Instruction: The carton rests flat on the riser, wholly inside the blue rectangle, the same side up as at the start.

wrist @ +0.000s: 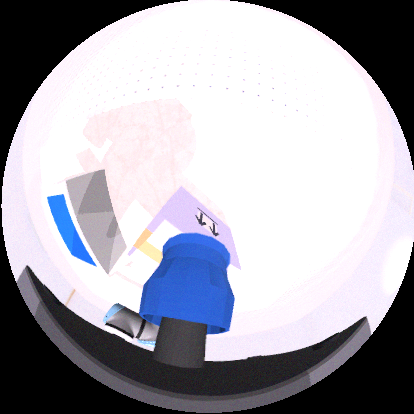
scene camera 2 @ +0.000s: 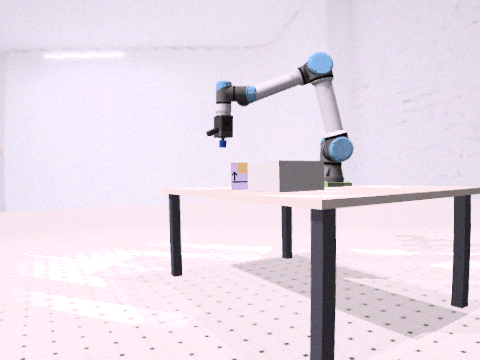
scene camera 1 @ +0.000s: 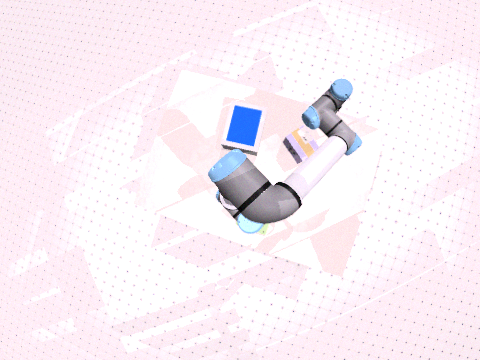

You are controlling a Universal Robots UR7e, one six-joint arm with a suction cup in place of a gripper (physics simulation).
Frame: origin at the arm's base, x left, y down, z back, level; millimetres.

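Seen in the pictures: hand, its tool point: point(wrist: 194, 260) point(scene camera 2: 222, 147); arm's base, origin of its link: point(scene camera 2: 329, 181).
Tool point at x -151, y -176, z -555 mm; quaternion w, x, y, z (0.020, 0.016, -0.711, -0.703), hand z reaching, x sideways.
Offsets run from my tool point to a thing's top centre. "spot": to the spot under its first point. Level surfaces: height alone.
The carton @[dx +25, dy +77, dz +109 mm] point(scene camera 1: 296, 146) point(scene camera 2: 239, 176) point(wrist: 192, 212), lilac with orange and white patches, stands on the table beside the riser, its printed arrow pointing up in scene camera 2. The arm partly covers it in scene camera 1. The riser @[dx +348, dy +84, dz +110 mm] point(scene camera 1: 240, 147) point(scene camera 2: 301, 176) point(wrist: 95, 215) is a low grey-white block with the blue rectangle @[spot: dx +345, dy +84, dz +115 mm] point(scene camera 1: 244, 126) point(wrist: 67, 227) on top; no carton is on it. My gripper, a blue suction cup point(scene camera 2: 222, 144) point(wrist: 189, 280), is open and holds nothing. It hangs above the carton's level with air between them, and is hidden under the wrist in scene camera 1.
The table @[dy +204 mm] point(scene camera 1: 330, 240) point(scene camera 2: 390, 194) bears the riser, the carton and the arm's base point(scene camera 2: 333, 173). The arm's forearm point(scene camera 1: 320, 167) point(scene camera 2: 278, 85) reaches out past the carton. In scene camera 2 the riser stands in front of part of the carton.
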